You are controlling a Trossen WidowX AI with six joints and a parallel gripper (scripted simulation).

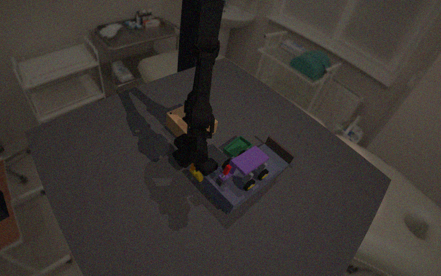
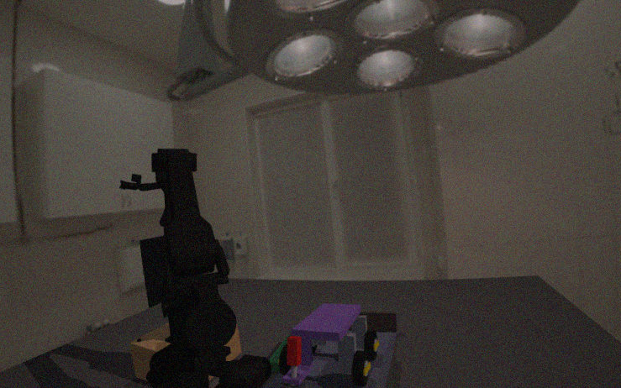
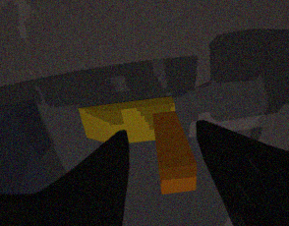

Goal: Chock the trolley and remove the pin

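Right now my gripper tip is 13 cm short of the red-headed stop pin, 2 cm to the right of it and 10 cm below it. Also, from my gripper tip: yellow chock 2 cm ahead, 1 cm below; then purple trolley 15 cm ahead, 11 cm to the left, 8 cm above; then ramp 15 cm ahead, 12 cm to the left, 2 cm above.
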